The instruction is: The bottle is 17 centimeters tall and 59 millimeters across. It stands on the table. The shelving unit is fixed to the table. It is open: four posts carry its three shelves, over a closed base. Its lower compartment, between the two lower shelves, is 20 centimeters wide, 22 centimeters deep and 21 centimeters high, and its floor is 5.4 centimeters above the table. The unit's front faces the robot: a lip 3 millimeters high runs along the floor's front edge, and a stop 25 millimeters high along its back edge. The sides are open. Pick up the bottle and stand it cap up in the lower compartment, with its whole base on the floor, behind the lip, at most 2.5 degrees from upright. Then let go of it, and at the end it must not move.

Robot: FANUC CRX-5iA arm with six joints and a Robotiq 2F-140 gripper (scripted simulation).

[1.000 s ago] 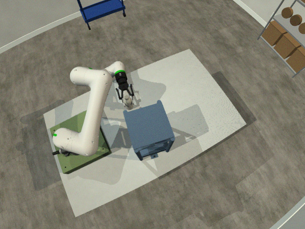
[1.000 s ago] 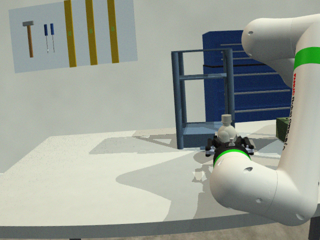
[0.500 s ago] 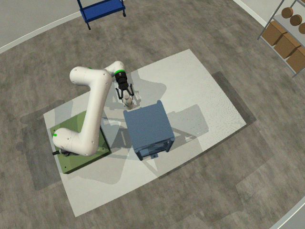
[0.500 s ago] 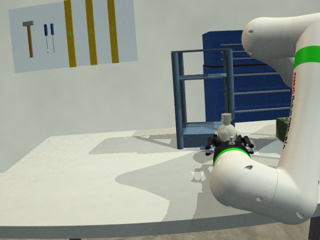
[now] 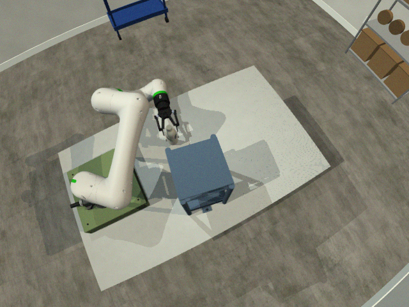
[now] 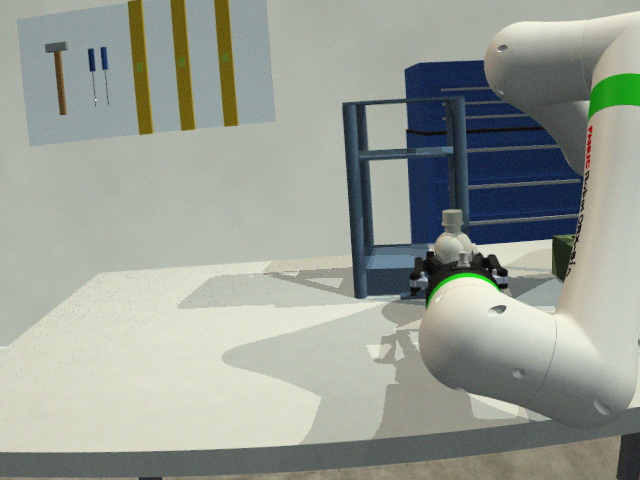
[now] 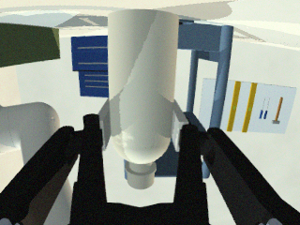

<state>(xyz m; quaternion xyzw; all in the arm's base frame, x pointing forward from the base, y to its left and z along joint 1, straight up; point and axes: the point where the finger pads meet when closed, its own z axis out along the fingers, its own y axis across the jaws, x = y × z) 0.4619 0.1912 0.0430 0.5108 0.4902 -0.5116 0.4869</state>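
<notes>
My gripper is now 32 cm to the left of the shelving unit, 6 cm below it and 6 cm short of it. Also, from my hand: bottle (1 cm above).
</notes>
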